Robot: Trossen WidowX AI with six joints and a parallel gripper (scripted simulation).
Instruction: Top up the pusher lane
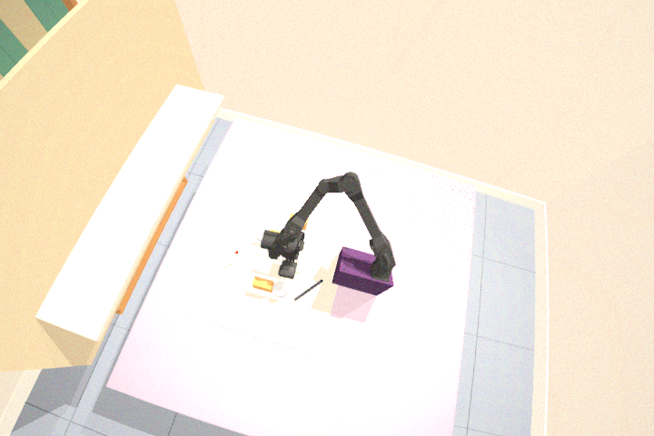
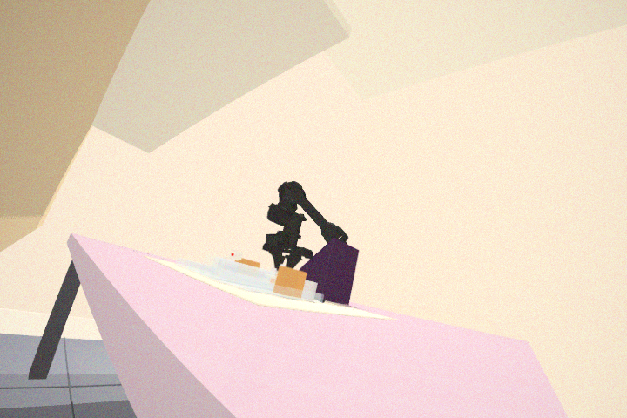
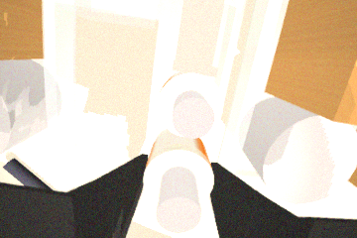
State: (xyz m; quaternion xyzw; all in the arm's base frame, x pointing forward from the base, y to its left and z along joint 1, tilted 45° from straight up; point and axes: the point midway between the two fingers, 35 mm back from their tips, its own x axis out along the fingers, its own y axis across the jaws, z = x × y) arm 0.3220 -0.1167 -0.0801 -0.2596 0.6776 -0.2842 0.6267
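The thin dark rod is 90 mm behind my gripper tip, 100 mm to the left of it and 40 mm below it. Round my gripper tip: small red dot (220 mm ahead, 30 mm to the left, 20 mm above).
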